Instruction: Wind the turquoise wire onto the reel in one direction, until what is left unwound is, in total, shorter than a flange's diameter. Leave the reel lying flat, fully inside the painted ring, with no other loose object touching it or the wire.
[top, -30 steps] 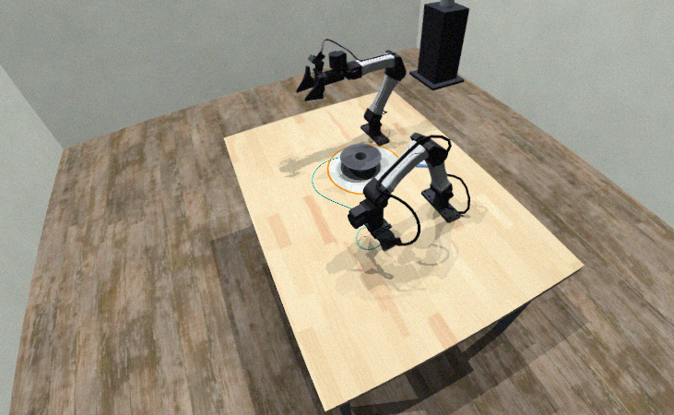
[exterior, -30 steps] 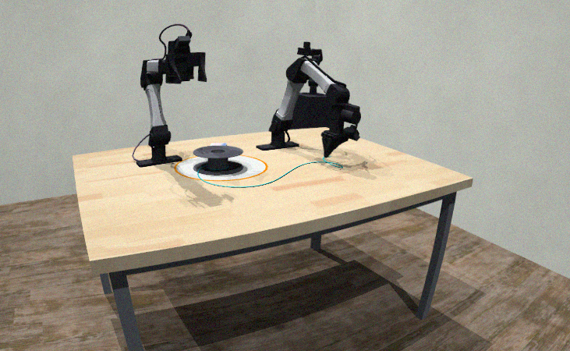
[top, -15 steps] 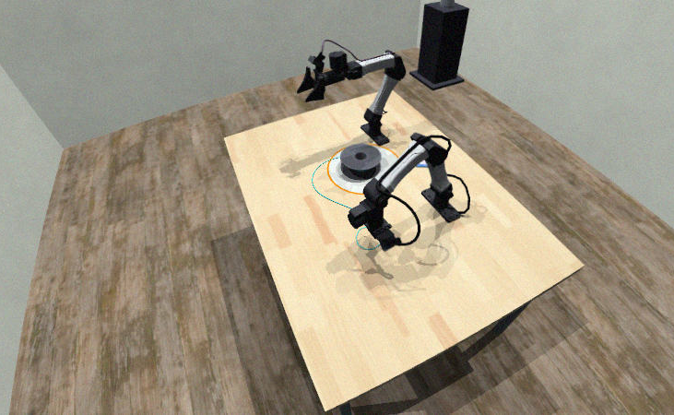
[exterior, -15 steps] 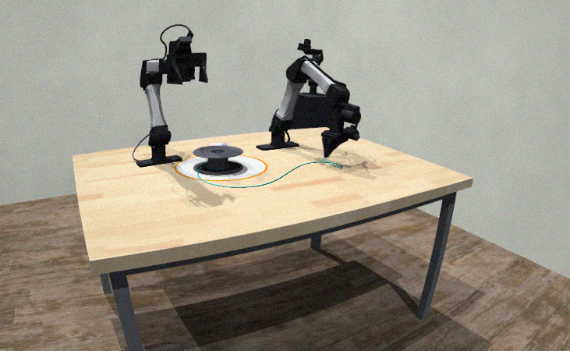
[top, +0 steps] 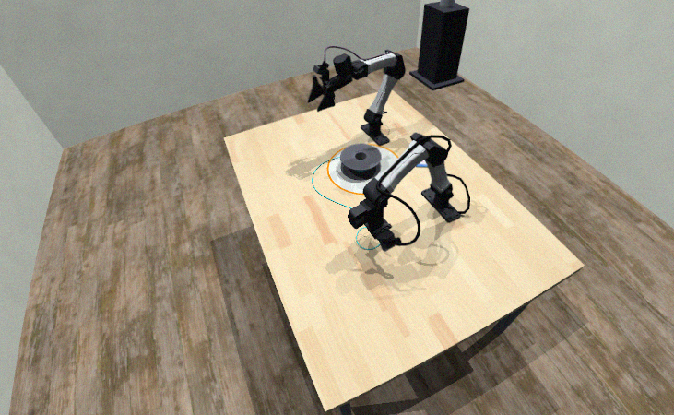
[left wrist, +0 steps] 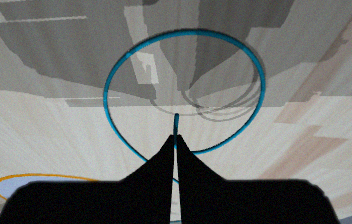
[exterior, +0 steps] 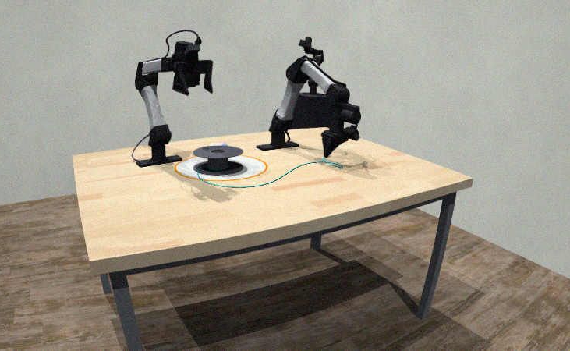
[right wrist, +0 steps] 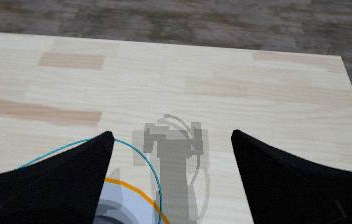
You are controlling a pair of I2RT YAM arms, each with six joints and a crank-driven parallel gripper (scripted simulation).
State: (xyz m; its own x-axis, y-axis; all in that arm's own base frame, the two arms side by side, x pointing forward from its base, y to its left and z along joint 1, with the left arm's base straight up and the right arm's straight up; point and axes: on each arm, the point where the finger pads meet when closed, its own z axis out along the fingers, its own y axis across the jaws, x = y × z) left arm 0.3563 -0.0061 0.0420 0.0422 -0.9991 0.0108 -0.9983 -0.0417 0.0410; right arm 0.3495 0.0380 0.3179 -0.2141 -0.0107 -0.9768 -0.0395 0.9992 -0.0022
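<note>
The dark reel lies 29 cm below my right hand, 16 cm behind it and 14 cm to the left of it. Round my right hand: orange painted ring 32 cm below, 17 cm behind, 15 cm to the left; card 46 cm behind, 31 cm below, 27 cm to the left.
</note>
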